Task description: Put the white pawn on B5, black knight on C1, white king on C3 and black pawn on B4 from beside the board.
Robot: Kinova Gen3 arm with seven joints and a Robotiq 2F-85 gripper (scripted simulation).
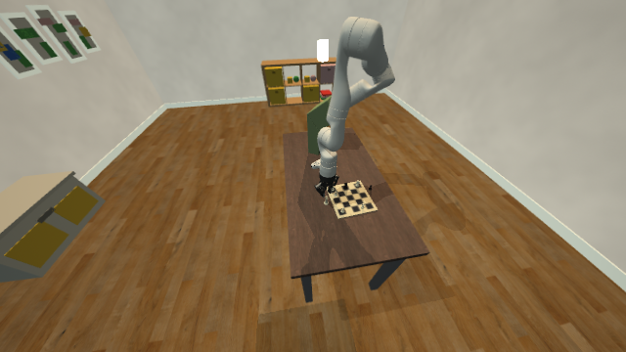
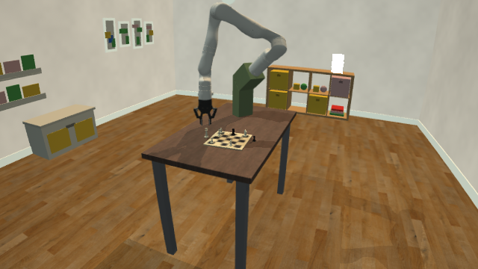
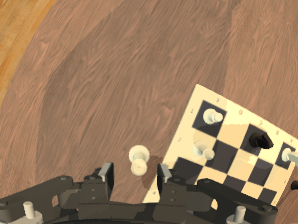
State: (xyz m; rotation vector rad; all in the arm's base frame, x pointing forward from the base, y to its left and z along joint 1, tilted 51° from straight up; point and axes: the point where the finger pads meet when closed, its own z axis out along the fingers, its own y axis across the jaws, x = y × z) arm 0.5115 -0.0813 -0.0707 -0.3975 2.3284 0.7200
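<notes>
The white king lies 60 mm below my hand. Also, from my hand: black pawn: 80 mm behind, 270 mm to the left, 80 mm below; then black knight: 100 mm behind, 130 mm to the left, 70 mm below; then chessboard: 20 mm behind, 140 mm to the left, 90 mm below.
</notes>
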